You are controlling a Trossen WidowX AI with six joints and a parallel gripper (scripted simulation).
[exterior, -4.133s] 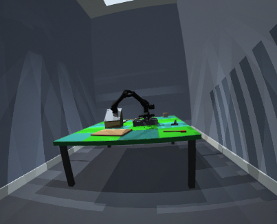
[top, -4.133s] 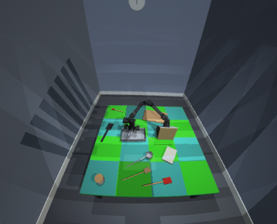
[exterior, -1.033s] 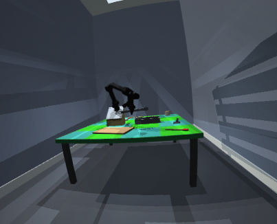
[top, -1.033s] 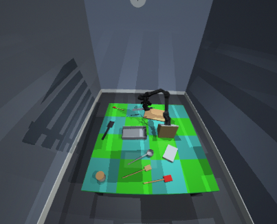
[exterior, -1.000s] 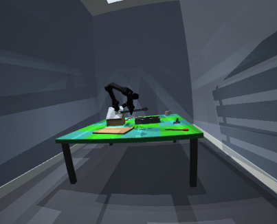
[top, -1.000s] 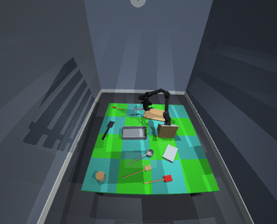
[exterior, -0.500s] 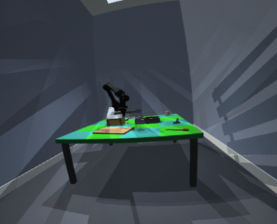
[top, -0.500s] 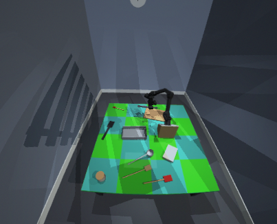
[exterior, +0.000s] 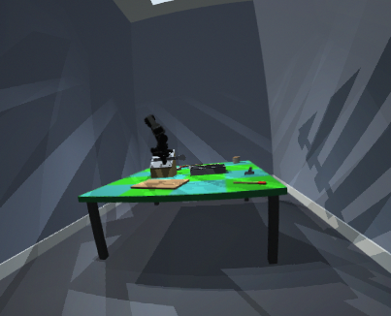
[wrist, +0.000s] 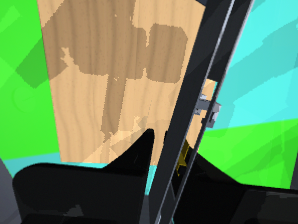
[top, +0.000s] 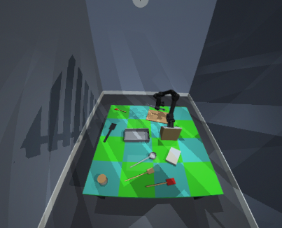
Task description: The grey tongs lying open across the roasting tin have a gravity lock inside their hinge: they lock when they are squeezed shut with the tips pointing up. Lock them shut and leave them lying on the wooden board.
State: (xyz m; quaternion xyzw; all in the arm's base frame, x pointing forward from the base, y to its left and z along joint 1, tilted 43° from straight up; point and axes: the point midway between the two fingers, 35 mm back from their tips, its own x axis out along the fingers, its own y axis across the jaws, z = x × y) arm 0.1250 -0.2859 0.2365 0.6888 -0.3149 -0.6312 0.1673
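My gripper tip is now 130 mm above the wooden board, 50 mm past it and 10 mm to the left of it. Also, from my gripper tip: grey roasting tin 370 mm to the left, 260 mm ahead, 110 mm below; white block 620 mm to the left, 160 mm behind, 130 mm below; red brush 590 mm ahead, 140 mm below, 120 mm to the right.
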